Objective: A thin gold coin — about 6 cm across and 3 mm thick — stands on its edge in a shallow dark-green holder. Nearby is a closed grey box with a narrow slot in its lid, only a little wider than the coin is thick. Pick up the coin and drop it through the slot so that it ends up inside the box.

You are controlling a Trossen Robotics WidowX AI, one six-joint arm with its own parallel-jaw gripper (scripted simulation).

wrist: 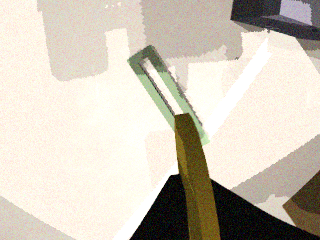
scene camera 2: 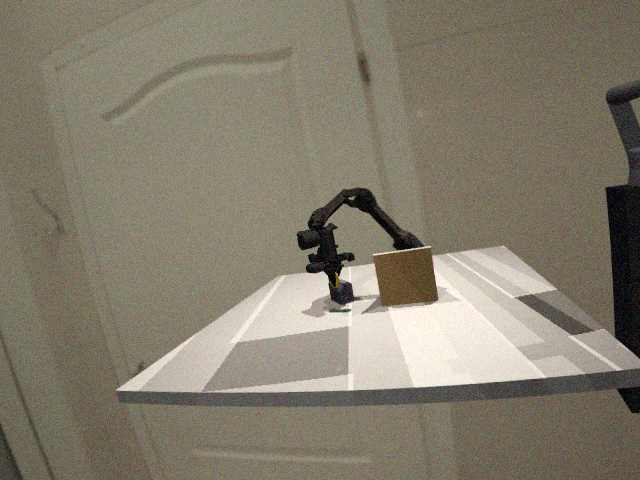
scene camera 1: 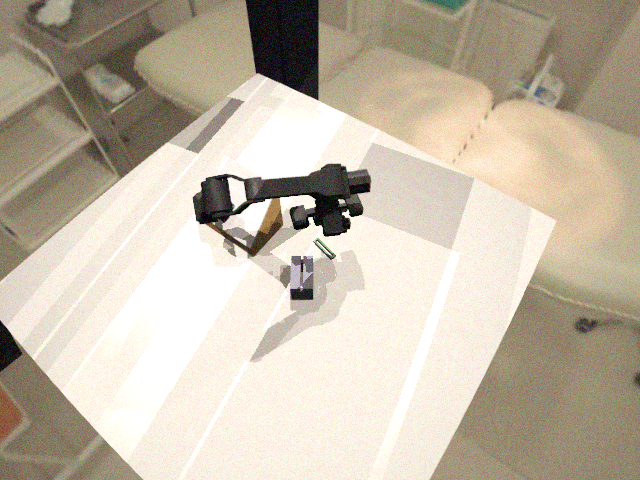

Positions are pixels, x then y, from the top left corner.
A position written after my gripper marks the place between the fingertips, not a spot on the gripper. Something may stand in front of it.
My gripper shows in the wrist view (185, 183), in scene camera 2 (335, 285) and in scene camera 1 (325, 228).
